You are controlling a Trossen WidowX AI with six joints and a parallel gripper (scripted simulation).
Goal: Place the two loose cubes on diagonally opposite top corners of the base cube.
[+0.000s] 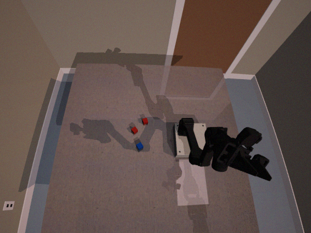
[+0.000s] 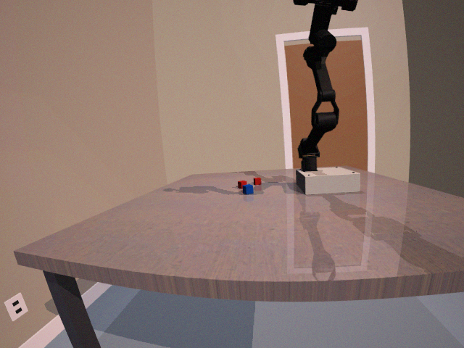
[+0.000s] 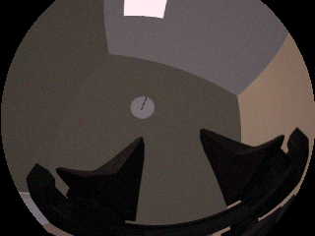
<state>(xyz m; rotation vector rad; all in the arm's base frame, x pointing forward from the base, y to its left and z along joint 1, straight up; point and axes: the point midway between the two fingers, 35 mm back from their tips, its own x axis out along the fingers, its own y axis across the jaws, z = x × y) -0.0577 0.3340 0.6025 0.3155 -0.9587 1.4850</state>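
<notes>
My gripper tip is now 680 mm above the red cube, 390 mm short of it and 350 mm to the left of it. From my gripper tip the other things lie so: blue cube (680 mm below, 340 mm ahead, 240 mm to the right).
</notes>
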